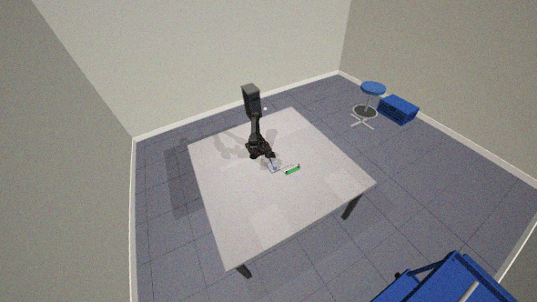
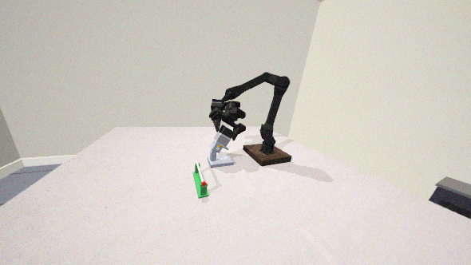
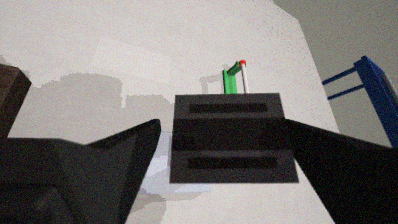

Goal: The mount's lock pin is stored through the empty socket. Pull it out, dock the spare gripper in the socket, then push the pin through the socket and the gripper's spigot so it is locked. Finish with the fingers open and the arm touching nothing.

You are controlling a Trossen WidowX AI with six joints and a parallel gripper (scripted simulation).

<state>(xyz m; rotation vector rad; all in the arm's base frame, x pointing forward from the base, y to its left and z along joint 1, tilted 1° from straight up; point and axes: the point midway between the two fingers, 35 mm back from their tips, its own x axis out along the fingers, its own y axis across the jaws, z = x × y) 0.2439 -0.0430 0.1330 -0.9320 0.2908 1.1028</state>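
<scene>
Now: gripper tip 2 cm to the left of the spare gripper, 2 cm above it and 1 cm short of it. Also, from my gripper tip: green pin rest 14 cm ahead, 11 cm below, 9 cm to the left; then socket 9 cm below, 2 cm to the right, 2 cm ahead.
</scene>
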